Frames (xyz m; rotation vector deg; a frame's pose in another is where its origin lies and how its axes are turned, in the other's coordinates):
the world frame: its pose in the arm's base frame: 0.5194 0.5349 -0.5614 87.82 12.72 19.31
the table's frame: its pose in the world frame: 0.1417 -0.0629 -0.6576 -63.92 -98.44 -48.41
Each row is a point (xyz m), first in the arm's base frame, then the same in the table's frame.
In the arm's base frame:
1: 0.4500 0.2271 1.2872
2: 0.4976 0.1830 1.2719
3: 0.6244 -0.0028 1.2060
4: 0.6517 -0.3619 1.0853
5: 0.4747 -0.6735 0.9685
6: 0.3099 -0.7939 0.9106
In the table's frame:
1: 1.5572 0.5853 1.3696
2: 1.5988 0.6085 1.3230
3: 1.7651 0.6418 1.1612
4: 2.0635 0.5203 0.9600
5: 2.2950 0.2359 0.8728
6: 2.3690 0.0371 0.8753

